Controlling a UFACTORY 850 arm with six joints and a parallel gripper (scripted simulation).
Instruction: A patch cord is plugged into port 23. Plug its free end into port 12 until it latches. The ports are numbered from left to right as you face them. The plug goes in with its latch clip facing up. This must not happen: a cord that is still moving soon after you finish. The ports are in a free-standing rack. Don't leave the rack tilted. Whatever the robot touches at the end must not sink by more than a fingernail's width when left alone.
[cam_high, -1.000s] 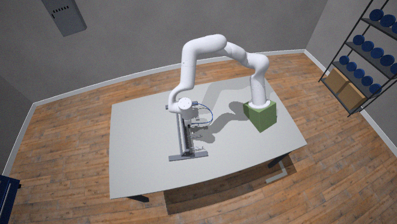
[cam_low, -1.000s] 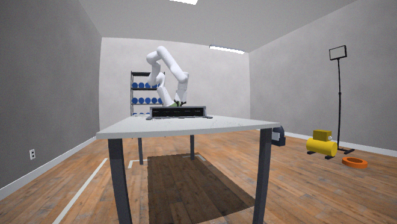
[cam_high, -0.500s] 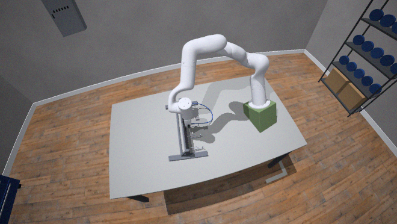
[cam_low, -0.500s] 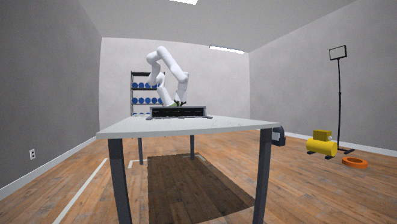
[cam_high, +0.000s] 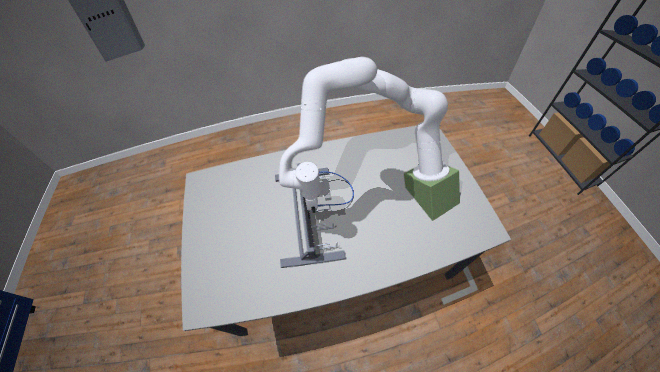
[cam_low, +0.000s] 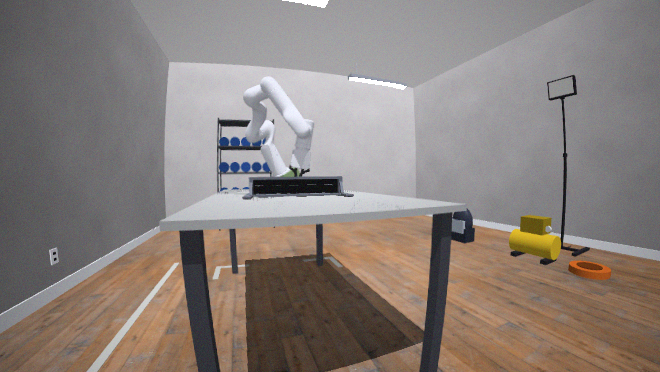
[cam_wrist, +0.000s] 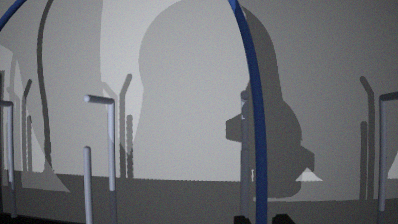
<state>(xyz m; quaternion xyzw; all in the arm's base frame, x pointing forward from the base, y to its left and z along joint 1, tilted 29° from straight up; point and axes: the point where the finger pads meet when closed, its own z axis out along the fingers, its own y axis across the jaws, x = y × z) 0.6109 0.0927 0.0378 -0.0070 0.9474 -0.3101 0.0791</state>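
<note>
The plug is 2 cm ahead of my hand and 1 cm below it.
</note>
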